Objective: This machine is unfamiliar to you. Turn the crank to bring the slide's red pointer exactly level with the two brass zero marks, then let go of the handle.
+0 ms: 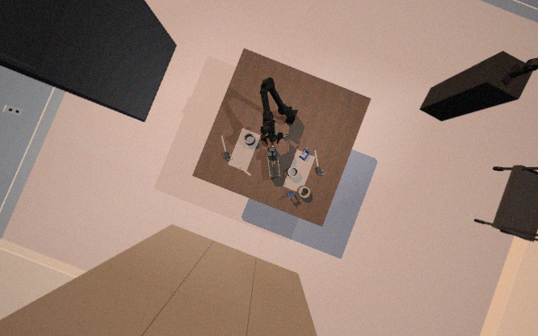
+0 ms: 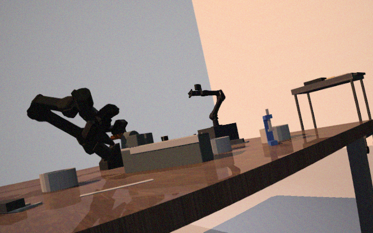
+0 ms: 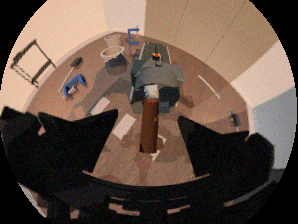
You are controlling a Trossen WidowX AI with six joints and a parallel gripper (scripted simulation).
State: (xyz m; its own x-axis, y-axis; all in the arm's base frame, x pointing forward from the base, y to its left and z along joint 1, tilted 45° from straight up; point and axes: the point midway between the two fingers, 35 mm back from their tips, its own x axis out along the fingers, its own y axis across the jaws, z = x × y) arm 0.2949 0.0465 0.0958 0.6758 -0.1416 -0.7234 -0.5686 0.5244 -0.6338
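The crank handle lies 2 cm above my gripper tip, 1 cm to the right of it and 1 cm behind it. From my gripper tip the other things lie so: red pointer: 14 cm ahead, 9 cm to the left, 1 cm below; then thin white rod: 32 cm ahead, 12 cm to the right, 9 cm below.
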